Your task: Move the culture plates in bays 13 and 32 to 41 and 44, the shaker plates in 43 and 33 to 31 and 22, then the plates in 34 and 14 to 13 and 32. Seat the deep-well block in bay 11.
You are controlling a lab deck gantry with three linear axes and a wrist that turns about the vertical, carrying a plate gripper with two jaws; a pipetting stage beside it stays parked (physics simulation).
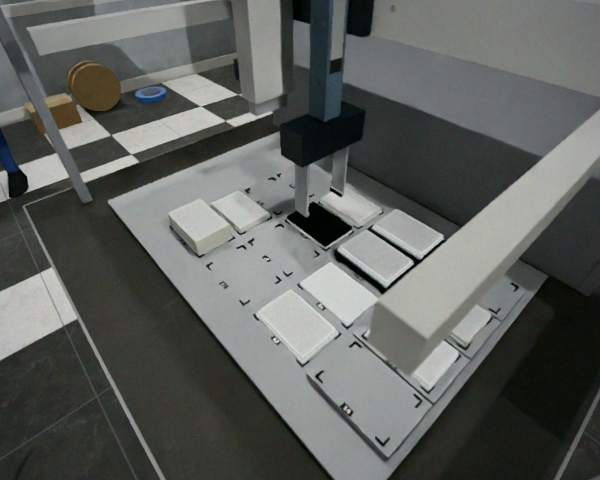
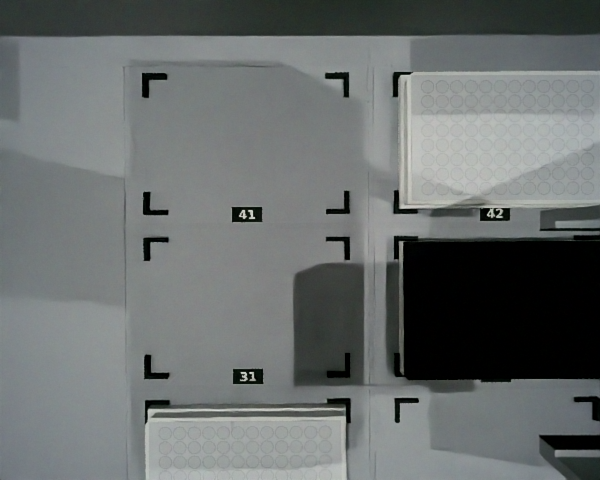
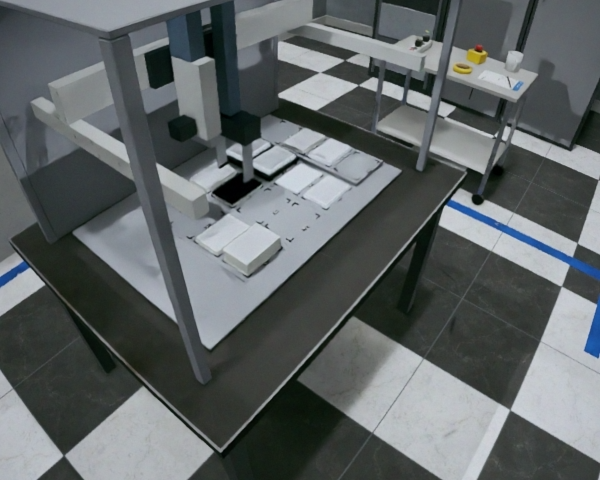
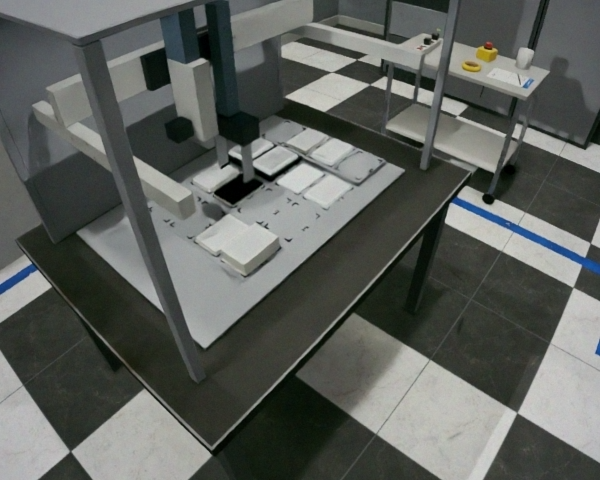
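Seen in the pictures: gripper, fingertip midpoint: (image 1: 320,202) (image 2: 578,333) (image 3: 235,172) (image 4: 236,172); robot's base, origin of the base link: (image 1: 171,227) (image 3: 247,277) (image 4: 245,276).
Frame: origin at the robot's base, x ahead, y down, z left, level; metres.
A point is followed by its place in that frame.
My gripper (image 1: 320,202) @[y -0.070, x 0.228, z 0.257 m] (image 2: 570,335) @[y -0.070, x 0.228, z 0.257 m] (image 3: 234,171) @[y -0.070, x 0.228, z 0.257 m] (image 4: 234,172) @[y -0.070, x 0.228, z 0.257 m] is open, its jaws hanging above the long sides of the black-topped culture plate (image 1: 325,227) @[y -0.017, x 0.252, z 0.253 m] (image 2: 500,310) @[y -0.017, x 0.222, z 0.257 m] (image 3: 236,191) @[y -0.017, x 0.211, z 0.243 m] (image 4: 237,191) @[y -0.016, x 0.212, z 0.244 m] in bay 32. The culture plate (image 1: 296,325) @[y -0.014, x 0.400, z 0.037 m] (image 3: 326,191) @[y -0.015, x 0.382, z 0.039 m] in bay 13 lies flat. The shaker plates (image 1: 407,232) @[y -0.037, x 0.396, z 0.356 m] (image 1: 375,256) @[y -0.037, x 0.396, z 0.249 m] stand in bays 43 and 33. The plate (image 1: 470,324) @[y -0.029, x 0.604, z 0.252 m] in bay 34 is partly hidden by a beam. Bays 41, 31, 14 and 22 hold no plate. The deep-well block (image 1: 200,225) @[y -0.042, x 0.088, z 0.035 m] (image 3: 253,246) @[y -0.042, x 0.058, z 0.031 m] (image 4: 251,247) @[y -0.042, x 0.055, z 0.028 m] stands at bay 11; its exact seating is unclear.
Other plates stand in bay 42 (image 1: 352,206) @[y -0.014, x 0.240, z 0.357 m] (image 2: 505,140) @[y -0.014, x 0.227, z 0.362 m], bay 21 (image 1: 240,210) @[y -0.014, x 0.072, z 0.147 m] (image 2: 245,450) @[y -0.014, x 0.064, z 0.171 m], bay 23 (image 1: 340,292) @[y -0.008, x 0.398, z 0.150 m] and bay 24 (image 1: 436,362) @[y -0.029, x 0.604, z 0.148 m]. The parked pipetting stage (image 1: 260,50) (image 3: 195,100) hangs nearby. A pale beam (image 1: 490,240) @[y -0.400, x 0.624, z -0.001 m] crosses over the deck's right side.
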